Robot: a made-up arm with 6 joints. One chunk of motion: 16 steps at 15 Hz.
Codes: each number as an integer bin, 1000 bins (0 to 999) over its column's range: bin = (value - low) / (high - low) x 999, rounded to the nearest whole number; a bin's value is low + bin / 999 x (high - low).
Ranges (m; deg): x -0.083..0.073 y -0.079..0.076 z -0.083..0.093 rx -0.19..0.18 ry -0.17..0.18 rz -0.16..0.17
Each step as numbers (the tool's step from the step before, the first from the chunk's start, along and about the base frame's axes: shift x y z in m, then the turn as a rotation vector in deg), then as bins.
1 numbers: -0.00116 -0.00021 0.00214 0.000 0.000 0.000
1 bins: 524 508 483 513 485 484
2 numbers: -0.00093 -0.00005 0.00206 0.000 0.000 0.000
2 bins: 526 509 483 513 485 484
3 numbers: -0.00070 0.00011 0.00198 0.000 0.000 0.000
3 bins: 527 510 482 513 485 484
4 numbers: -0.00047 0.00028 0.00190 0.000 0.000 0.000
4 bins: 529 511 482 513 485 484
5 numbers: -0.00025 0.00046 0.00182 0.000 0.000 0.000
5 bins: 530 512 481 513 485 484
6 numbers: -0.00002 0.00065 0.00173 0.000 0.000 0.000
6 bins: 531 513 481 513 485 484
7 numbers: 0.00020 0.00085 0.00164 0.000 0.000 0.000
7 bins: 533 515 480 513 485 484
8 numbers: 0.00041 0.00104 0.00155 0.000 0.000 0.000
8 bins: 534 516 480 513 485 484
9 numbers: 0.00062 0.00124 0.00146 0.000 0.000 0.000
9 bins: 535 517 479 513 485 484
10 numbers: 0.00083 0.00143 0.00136 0.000 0.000 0.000
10 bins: 537 518 479 513 485 484
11 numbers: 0.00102 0.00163 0.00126 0.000 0.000 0.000
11 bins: 538 520 478 513 485 484
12 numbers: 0.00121 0.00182 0.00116 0.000 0.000 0.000
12 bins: 539 521 478 513 485 484
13 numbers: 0.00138 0.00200 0.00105 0.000 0.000 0.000
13 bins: 540 522 477 513 485 484
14 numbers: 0.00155 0.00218 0.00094 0.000 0.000 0.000
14 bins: 541 523 476 513 485 484
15 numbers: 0.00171 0.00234 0.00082 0.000 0.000 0.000
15 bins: 542 524 476 513 485 484
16 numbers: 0.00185 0.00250 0.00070 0.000 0.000 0.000
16 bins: 543 525 475 513 485 484
